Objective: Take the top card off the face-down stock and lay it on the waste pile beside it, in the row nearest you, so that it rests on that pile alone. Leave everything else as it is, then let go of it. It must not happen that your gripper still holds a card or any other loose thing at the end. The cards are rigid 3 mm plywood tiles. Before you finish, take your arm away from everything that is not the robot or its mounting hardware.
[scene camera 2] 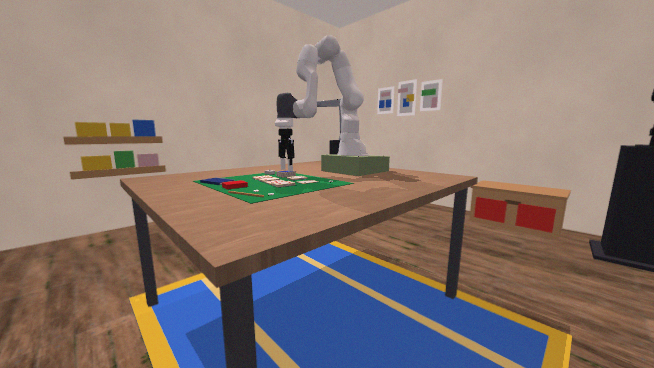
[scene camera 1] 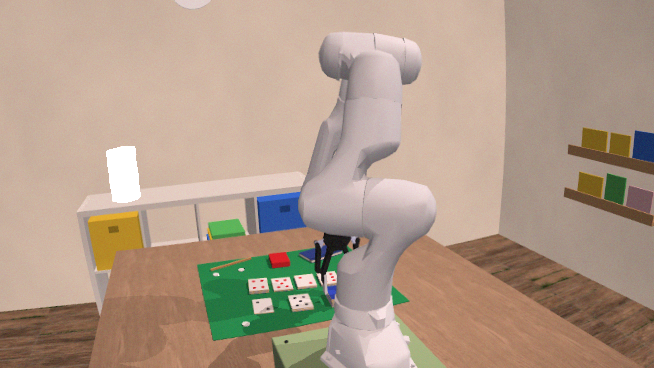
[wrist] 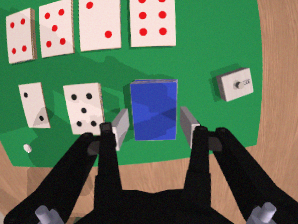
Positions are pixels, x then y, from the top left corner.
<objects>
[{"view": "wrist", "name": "my gripper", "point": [154,116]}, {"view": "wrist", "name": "black-pip card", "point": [32,96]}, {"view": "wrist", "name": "green mat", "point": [206,46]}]
</objects>
